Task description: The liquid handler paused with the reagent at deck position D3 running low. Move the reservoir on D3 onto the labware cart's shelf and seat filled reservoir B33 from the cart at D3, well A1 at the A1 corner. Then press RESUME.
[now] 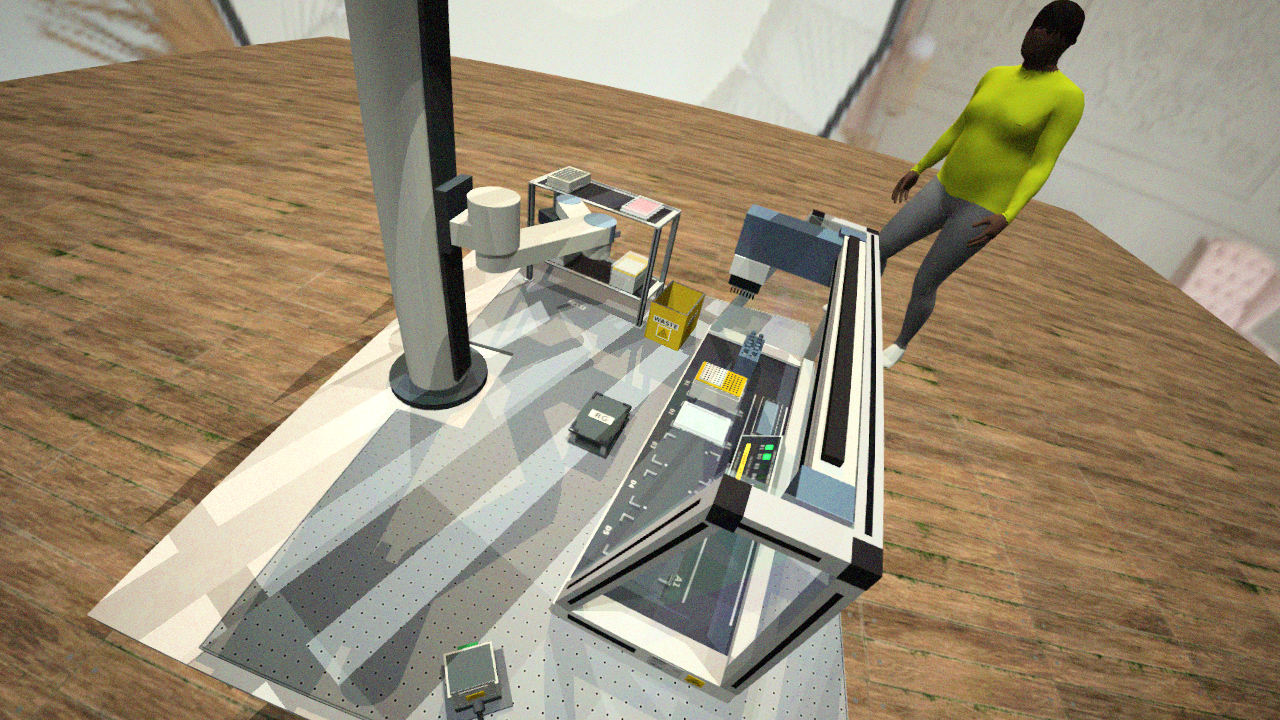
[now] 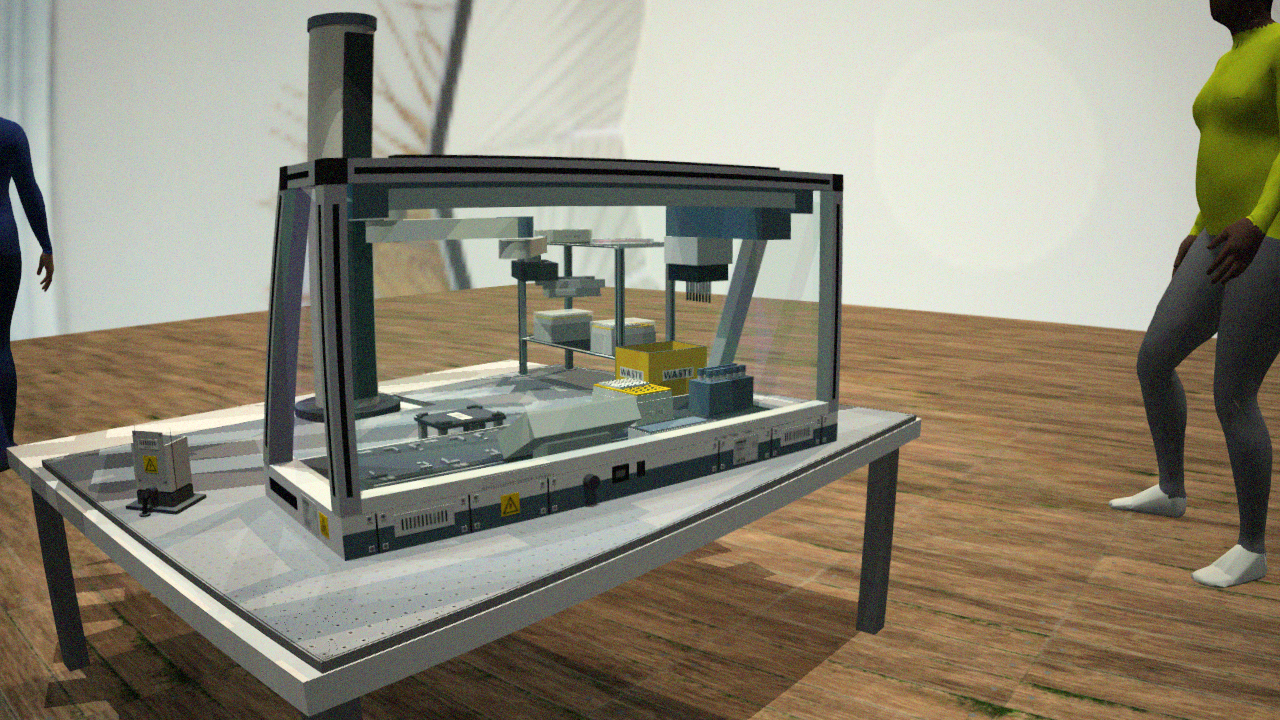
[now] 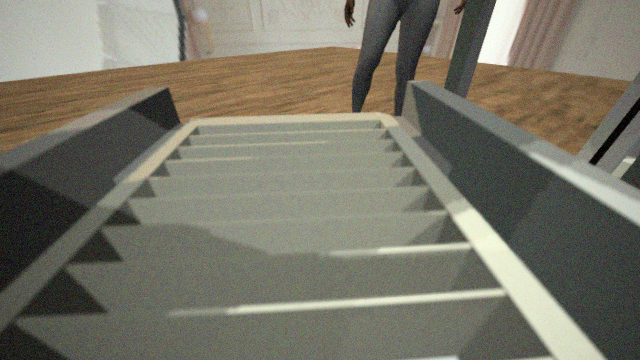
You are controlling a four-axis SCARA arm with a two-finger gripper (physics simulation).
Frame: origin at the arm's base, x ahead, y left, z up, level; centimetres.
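Seen in the pictures: gripper, fingertip midpoint: (image 3: 291,106); arm's base, origin of the base link: (image 1: 439,376).
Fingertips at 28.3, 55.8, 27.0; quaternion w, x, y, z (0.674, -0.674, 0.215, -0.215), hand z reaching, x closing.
Offsets run from my fingertips to a thing's top centre, as dx, dy, dz. "spot": to the spot under its first point.
My gripper (image 2: 577,283) (image 3: 291,106) is shut on a pale slotted reservoir (image 3: 290,200) (image 2: 569,288), held level. It is at the labware cart @(spot: +17.3, -13.0, -3.7) (image 1: 651,268) (image 2: 619,300), at a height between its two shelves. The slots look grey, with no coloured liquid visible. A grey slotted labware @(-15.2, +3.0, +12.4) (image 1: 568,178) (image 2: 567,235) and a pinkish one @(+10.1, -3.2, +10.7) (image 1: 641,206) stand on the top shelf; I cannot read B33 on either. Deck position D3 (image 1: 673,456) shows bare corner brackets. The control panel @(spot: +53.7, -65.0, -13.8) (image 1: 756,457), with a yellow bar and green marks, is at the deck; RESUME is unreadable.
A pale box (image 2: 562,325) and a yellow-edged box (image 1: 629,270) (image 2: 623,334) stand on the lower shelf. A yellow waste bin @(+27.4, -11.0, -12.2) (image 1: 674,315) (image 2: 660,365) is beside the cart. The RG stand (image 1: 600,421) is before the deck. The pipetting head (image 1: 750,273) (image 2: 698,259) hangs above the deck.
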